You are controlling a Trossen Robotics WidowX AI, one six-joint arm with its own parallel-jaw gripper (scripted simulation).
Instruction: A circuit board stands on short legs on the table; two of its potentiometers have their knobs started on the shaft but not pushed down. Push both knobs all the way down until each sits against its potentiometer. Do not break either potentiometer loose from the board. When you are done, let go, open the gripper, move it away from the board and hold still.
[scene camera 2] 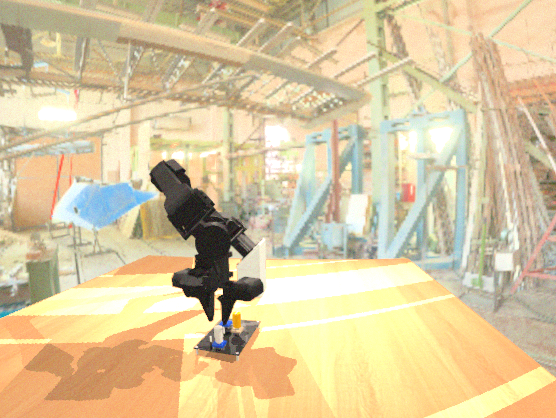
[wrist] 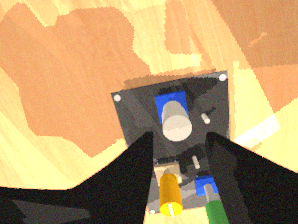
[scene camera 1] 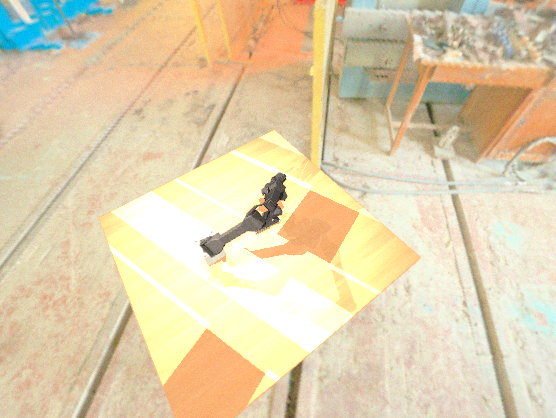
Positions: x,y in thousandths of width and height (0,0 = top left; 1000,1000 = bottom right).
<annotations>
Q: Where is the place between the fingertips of my gripper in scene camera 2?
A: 393,772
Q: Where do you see an orange knob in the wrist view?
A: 572,886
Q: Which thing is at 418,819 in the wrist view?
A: My gripper.
</annotations>
